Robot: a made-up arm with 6 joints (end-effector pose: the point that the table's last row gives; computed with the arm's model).
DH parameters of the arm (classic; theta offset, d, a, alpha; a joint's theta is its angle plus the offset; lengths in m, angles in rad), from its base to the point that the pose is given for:
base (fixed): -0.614 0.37 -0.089 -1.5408
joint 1: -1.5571 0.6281 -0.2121 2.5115
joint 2: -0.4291 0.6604 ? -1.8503
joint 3: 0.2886 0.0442 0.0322 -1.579
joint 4: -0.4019 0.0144 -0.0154 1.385
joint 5: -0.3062 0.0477 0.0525 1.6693
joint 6: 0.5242 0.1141 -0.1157 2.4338
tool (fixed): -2.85 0.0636 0 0
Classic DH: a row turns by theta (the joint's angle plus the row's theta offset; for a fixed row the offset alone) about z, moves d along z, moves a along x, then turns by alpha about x.
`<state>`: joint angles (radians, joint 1 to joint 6).
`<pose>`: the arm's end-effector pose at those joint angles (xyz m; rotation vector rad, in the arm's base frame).
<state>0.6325 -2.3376 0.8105 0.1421 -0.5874 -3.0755</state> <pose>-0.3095 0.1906 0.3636 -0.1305 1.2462 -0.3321</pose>
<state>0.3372 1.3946 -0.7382 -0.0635 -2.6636 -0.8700</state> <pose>-0.3269 0.4856 0.2873 -1.0844 -1.1861 1.5783</pose>
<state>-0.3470 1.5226 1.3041 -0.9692 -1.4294 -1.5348</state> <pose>-0.2840 0.1570 -0.0139 -0.5918 2.0364 -0.2438</pose>
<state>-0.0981 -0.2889 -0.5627 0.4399 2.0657 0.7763</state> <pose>-0.2622 0.3017 0.1090 -0.7021 2.3094 0.2968</pose>
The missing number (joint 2, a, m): -0.0505
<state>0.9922 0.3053 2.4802 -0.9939 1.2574 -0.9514</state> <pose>-0.2834 0.3986 0.5895 2.1549 -1.1317 -0.3590</pose>
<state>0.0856 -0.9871 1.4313 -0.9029 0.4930 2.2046</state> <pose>-0.2682 0.4580 0.3912 -1.0019 -0.6597 0.5238</pose>
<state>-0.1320 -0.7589 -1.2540 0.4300 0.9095 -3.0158</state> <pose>-0.3835 0.3364 0.3280 -1.4071 0.1976 -1.6237</pose>
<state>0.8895 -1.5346 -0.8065 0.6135 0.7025 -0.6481</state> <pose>-0.2987 0.3278 0.6679 -1.8580 -0.7133 -0.4712</pose>
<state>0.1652 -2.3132 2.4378 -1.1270 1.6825 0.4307</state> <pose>-0.2828 0.3689 0.3955 -0.9939 -0.4776 0.9874</pose>
